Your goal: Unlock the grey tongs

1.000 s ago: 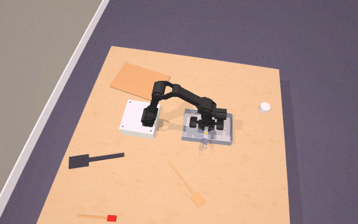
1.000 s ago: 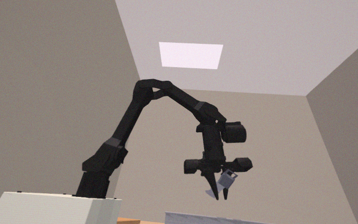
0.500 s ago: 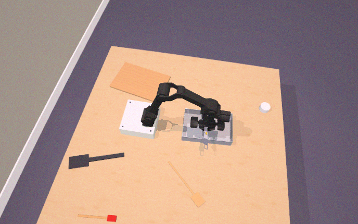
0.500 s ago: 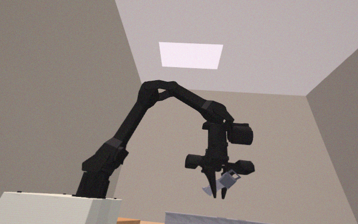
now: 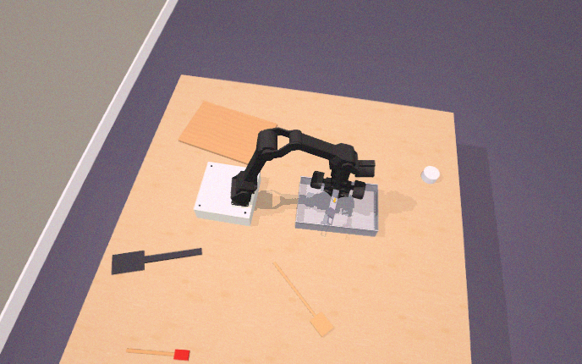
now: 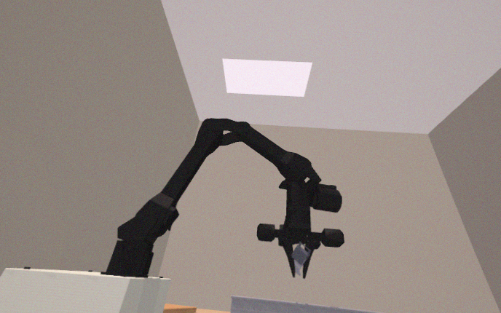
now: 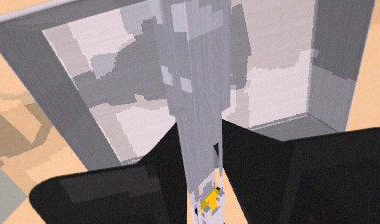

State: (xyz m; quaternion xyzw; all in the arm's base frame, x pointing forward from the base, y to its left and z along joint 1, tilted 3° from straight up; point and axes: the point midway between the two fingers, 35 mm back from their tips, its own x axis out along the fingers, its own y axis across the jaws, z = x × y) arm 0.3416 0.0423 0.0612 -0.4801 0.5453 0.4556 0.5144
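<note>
Now: gripper tip 40 mm below the yellow lock piece and 30 mm to the left of it. Round my gripper tip: roasting tin: 70 mm below, 20 mm ahead; wooden board: 470 mm behind, 310 mm to the left, 90 mm below; white cylinder: 390 mm ahead, 210 mm to the left, 80 mm below.
</note>
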